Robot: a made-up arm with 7 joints. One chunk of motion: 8 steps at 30 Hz.
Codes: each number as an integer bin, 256 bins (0 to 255) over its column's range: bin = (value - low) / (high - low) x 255, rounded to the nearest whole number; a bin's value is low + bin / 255 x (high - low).
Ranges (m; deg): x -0.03..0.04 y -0.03..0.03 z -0.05..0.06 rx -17..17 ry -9..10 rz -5..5
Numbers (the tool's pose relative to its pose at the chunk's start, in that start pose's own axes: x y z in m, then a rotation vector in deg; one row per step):
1: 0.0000 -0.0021 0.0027 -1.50 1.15 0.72
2: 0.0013 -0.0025 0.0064 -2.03 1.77 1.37
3: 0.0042 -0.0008 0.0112 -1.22 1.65 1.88
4: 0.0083 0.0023 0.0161 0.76 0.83 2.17
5: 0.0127 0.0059 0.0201 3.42 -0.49 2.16
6: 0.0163 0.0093 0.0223 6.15 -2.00 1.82
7: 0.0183 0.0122 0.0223 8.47 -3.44 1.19
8: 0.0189 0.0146 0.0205 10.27 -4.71 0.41
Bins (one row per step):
1: 109 119 122 116 136 146
2: 114 117 131 112 145 162
3: 125 124 142 118 143 175
4: 140 137 153 133 132 183
5: 156 153 163 153 114 183
6: 169 167 168 174 94 174
7: 176 179 168 191 75 158
8: 178 190 163 205 58 138

